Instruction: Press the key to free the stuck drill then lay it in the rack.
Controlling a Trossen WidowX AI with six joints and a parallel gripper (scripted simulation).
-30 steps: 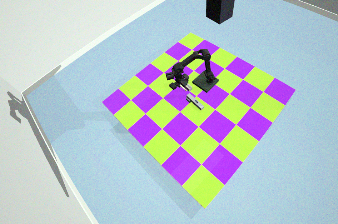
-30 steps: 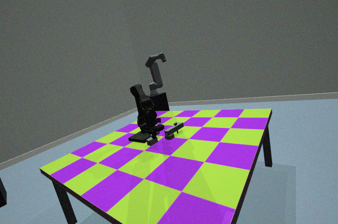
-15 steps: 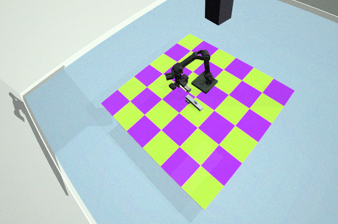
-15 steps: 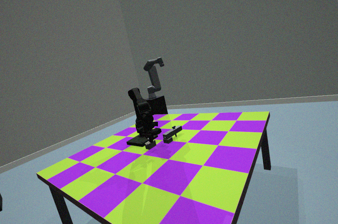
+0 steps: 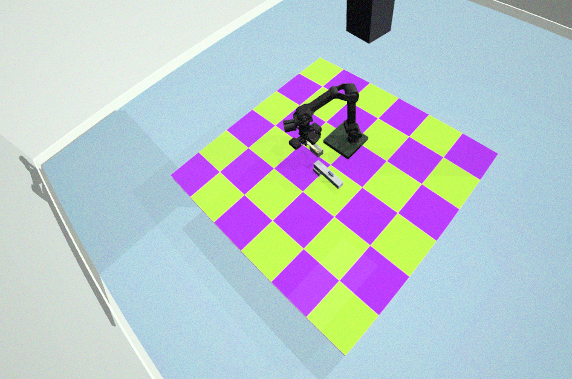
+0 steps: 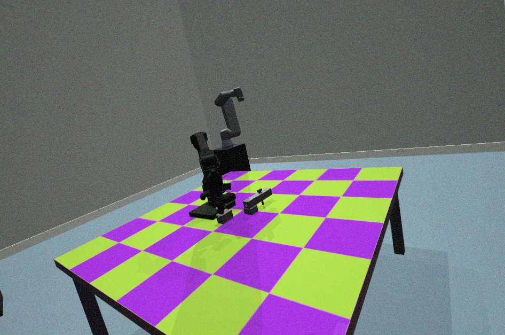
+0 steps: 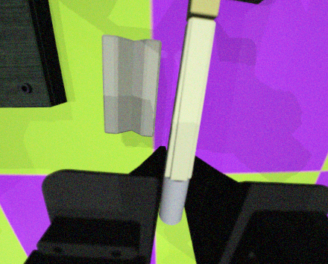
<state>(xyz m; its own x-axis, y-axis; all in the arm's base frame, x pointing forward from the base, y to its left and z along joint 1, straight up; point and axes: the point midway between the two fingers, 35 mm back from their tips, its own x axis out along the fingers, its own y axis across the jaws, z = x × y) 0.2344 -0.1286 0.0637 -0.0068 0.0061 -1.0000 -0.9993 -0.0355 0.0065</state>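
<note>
My gripper tip is 4 cm to the right of the drill and 3 cm below it. Round my gripper tip: grey grooved rack: 4 cm to the left, 4 cm below, 4 cm behind; then dark key: 23 cm to the left, 3 cm ahead; then grey holder block: 21 cm to the left, 3 cm ahead, 1 cm below.
</note>
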